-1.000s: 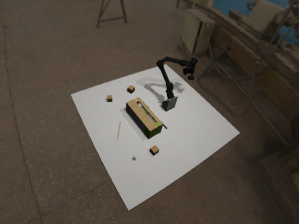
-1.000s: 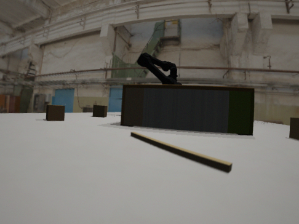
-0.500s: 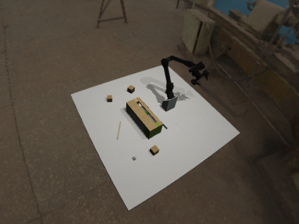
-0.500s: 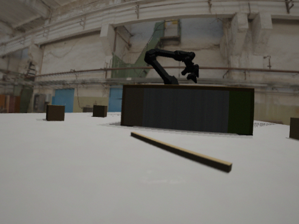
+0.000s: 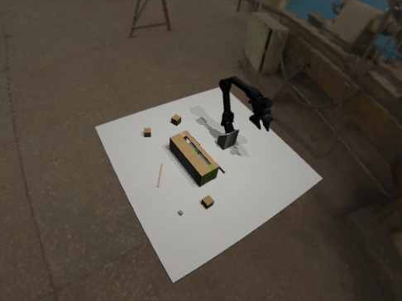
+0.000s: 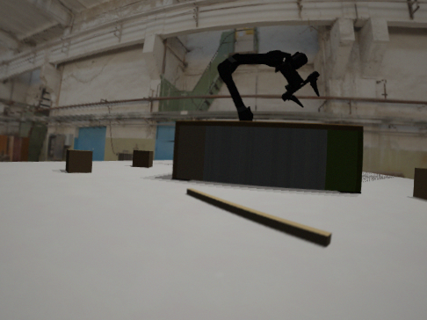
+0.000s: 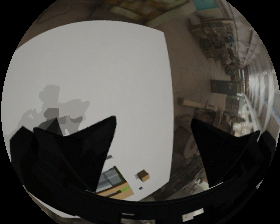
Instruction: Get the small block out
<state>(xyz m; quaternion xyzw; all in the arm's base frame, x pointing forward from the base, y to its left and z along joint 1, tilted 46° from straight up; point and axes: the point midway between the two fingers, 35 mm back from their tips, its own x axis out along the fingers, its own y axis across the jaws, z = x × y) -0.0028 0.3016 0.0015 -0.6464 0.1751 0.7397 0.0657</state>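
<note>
The box lies 34 cm ahead of my gripper tip, 25 cm to the right of it and 25 cm below it. Round my gripper tip: tiny grey piece: 68 cm ahead, 31 cm below; then green block: 35 cm ahead, 26 cm to the right, 23 cm below.
</note>
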